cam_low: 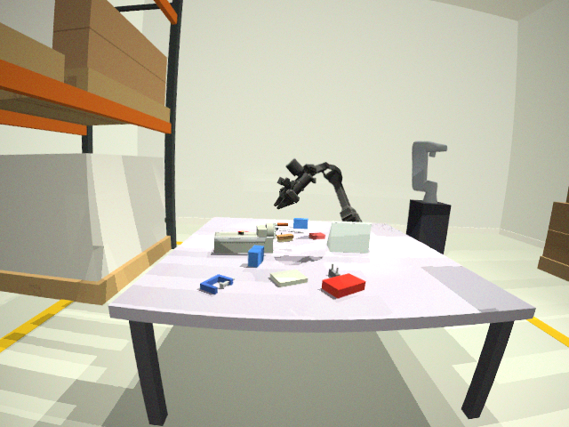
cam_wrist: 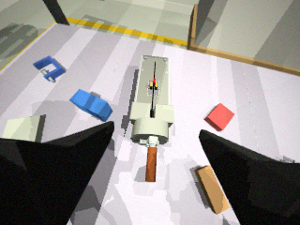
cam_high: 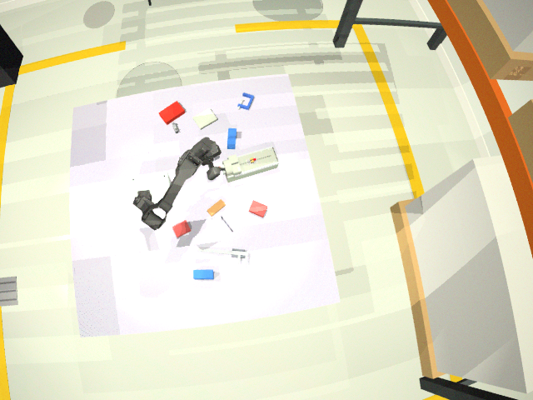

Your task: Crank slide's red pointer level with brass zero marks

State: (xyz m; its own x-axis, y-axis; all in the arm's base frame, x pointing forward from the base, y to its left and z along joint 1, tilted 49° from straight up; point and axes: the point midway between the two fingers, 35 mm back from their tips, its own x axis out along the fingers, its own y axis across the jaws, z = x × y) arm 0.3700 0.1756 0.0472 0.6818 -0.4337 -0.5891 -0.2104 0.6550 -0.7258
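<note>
Right now my gripper tip is 30 mm past the orange-brown crank handle, 10 mm to the left of it and 80 mm above it. Also, from my gripper tip: red pointer (160 mm ahead, 30 mm to the left, 120 mm below); then crank (20 mm behind, 90 mm below); then brown block (50 mm behind, 170 mm to the right, 190 mm below).
</note>
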